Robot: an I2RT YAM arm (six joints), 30 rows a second.
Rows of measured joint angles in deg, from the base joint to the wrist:
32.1, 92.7, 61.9, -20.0, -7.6, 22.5
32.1, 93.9, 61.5, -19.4, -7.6, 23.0
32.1, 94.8, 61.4, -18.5, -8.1, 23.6
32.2, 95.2, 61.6, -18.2, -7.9, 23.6
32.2, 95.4, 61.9, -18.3, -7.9, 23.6
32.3, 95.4, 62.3, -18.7, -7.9, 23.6
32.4, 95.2, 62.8, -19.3, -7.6, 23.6
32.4, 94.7, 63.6, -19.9, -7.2, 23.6
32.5, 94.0, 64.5, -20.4, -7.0, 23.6
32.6, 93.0, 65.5, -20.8, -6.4, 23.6
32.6, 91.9, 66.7, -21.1, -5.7, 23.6
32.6, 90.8, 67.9, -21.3, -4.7, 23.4
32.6, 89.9, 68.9, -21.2, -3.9, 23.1
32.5, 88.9, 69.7, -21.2, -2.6, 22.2
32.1, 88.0, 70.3, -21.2, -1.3, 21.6
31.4, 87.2, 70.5, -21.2, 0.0, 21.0
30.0, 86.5, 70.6, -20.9, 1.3, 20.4
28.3, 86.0, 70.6, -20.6, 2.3, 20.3
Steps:
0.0, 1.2, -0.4, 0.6, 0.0, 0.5
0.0, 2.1, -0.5, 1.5, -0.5, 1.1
0.1, 2.5, -0.3, 1.8, -0.3, 1.1
0.1, 2.7, 0.0, 1.7, -0.3, 1.1
0.2, 2.7, 0.4, 1.3, -0.3, 1.1
0.3, 2.5, 0.9, 0.7, 0.0, 1.1
0.3, 2.0, 1.7, 0.1, 0.4, 1.1
0.4, 1.3, 2.6, -0.4, 0.6, 1.1
0.5, 0.3, 3.6, -0.8, 1.2, 1.1
0.5, -0.8, 4.8, -1.1, 1.9, 1.1
0.5, -1.9, 6.0, -1.3, 2.9, 0.9
0.5, -2.8, 7.0, -1.2, 3.7, 0.6
0.4, -3.8, 7.8, -1.2, 5.0, -0.3
0.0, -4.7, 8.4, -1.2, 6.3, -0.9
-0.7, -5.5, 8.6, -1.2, 7.6, -1.5
-2.1, -6.2, 8.7, -0.9, 8.9, -2.1
-3.8, -6.7, 8.7, -0.6, 9.9, -2.2

